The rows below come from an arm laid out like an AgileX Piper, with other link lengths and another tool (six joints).
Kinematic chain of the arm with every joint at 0, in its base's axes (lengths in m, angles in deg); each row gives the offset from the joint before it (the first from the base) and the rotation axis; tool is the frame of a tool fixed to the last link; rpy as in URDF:
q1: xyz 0 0 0.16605 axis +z
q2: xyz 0 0 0 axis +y
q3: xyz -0.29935 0 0.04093 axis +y
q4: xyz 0.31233 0 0.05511 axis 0.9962 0 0.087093
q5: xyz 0 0 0 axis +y
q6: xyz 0.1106 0 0.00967 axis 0.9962 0 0.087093
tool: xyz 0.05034 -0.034 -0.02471 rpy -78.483 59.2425 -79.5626
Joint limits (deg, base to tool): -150..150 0..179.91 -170..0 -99.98..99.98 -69.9..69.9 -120..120
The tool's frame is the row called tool.
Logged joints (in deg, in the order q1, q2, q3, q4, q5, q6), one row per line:
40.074, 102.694, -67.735, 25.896, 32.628, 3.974
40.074, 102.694, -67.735, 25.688, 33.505, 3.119
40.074, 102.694, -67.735, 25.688, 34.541, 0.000
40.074, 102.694, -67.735, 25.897, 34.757, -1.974
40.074, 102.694, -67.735, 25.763, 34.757, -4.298
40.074, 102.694, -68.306, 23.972, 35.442, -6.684
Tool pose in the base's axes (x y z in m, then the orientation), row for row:
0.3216, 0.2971, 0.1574, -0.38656, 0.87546, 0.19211, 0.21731
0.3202, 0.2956, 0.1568, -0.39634, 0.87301, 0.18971, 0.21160
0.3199, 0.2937, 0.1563, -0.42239, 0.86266, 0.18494, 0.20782
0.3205, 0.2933, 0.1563, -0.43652, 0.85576, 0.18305, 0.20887
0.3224, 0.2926, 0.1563, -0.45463, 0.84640, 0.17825, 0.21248
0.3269, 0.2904, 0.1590, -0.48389, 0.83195, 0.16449, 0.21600
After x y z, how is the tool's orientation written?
As a quaternion, x y z w.
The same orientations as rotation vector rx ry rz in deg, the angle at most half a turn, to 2 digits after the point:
-61.34, 138.93, 30.49
-63.09, 138.96, 30.20
-67.37, 137.59, 29.50
-69.58, 136.41, 29.18
-72.33, 134.66, 28.36
-76.84, 132.11, 26.12

